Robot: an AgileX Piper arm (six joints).
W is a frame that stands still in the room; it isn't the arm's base.
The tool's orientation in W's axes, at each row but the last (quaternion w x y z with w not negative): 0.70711 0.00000 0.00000 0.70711; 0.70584 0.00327 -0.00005 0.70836; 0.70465 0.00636 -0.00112 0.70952; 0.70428 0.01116 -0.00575 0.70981; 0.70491 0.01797 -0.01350 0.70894; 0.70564 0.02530 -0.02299 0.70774; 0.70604 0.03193 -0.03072 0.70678; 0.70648 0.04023 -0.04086 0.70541; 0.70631 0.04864 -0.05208 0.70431; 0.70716 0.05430 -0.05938 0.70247; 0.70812 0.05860 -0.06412 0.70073; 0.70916 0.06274 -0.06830 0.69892; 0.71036 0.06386 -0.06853 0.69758
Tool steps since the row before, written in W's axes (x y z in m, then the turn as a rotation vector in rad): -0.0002 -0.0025 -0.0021 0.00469 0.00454 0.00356; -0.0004 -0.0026 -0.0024 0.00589 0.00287 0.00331; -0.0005 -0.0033 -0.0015 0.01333 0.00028 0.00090; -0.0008 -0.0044 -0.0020 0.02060 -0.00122 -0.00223; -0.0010 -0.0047 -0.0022 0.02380 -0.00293 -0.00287; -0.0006 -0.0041 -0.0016 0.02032 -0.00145 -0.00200; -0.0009 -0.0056 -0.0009 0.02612 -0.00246 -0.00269; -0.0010 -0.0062 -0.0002 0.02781 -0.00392 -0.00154; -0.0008 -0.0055 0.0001 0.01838 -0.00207 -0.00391; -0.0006 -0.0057 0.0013 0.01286 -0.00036 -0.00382; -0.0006 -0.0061 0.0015 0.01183 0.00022 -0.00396; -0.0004 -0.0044 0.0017 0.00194 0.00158 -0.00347; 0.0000 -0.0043 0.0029 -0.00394 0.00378 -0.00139
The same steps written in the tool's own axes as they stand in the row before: -0.0025 0.0002 -0.0021 0.00454 -0.00469 0.00356; -0.0026 0.0004 -0.0024 0.00286 -0.00589 0.00332; -0.0033 0.0005 -0.0015 0.00020 -0.01332 0.00100; -0.0044 0.0008 -0.0019 -0.00143 -0.02061 -0.00204; -0.0048 0.0010 -0.0020 -0.00319 -0.02380 -0.00258; -0.0042 0.0006 -0.0013 -0.00164 -0.02032 -0.00183; -0.0057 0.0009 -0.0004 -0.00271 -0.02612 -0.00242; -0.0062 0.0010 0.0005 -0.00403 -0.02781 -0.00111; -0.0054 0.0008 0.0009 -0.00256 -0.01837 -0.00367; -0.0054 0.0006 0.0022 -0.00089 -0.01284 -0.00381; -0.0058 0.0005 0.0025 -0.00035 -0.01180 -0.00404; -0.0040 0.0003 0.0025 0.00094 -0.00189 -0.00372; -0.0037 -0.0001 0.0037 0.00339 0.00402 -0.00204
